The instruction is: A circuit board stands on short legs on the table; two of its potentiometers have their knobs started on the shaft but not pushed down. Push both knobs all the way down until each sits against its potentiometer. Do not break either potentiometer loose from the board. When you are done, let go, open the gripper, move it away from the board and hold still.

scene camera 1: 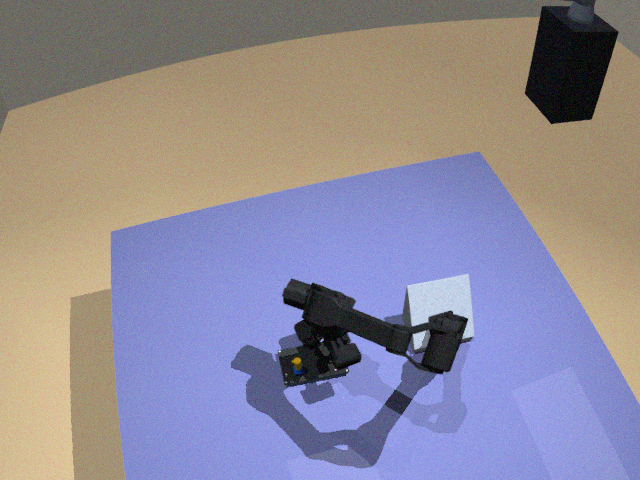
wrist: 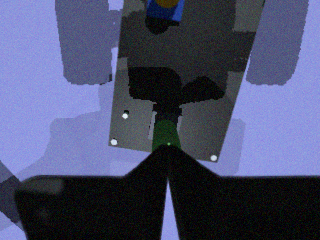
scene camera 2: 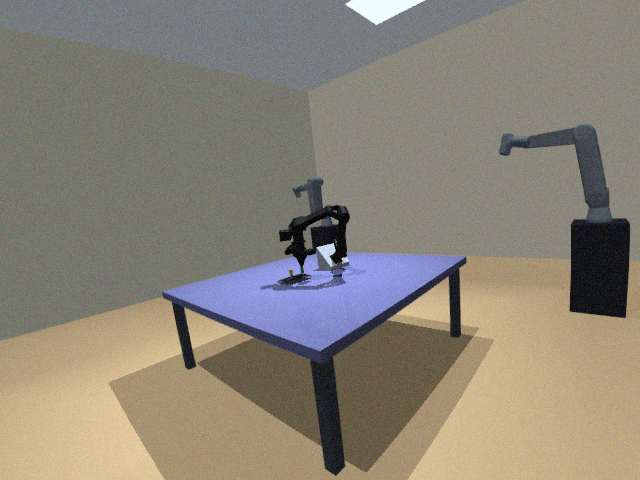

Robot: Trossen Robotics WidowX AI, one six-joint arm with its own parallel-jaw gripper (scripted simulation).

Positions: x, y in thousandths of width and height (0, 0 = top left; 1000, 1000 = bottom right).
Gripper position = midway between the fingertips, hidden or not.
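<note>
Scene camera 1 shows the gripper (scene camera 1: 521, 726), and the wrist view has the gripper (wrist: 523, 635) in its frame too.
</note>
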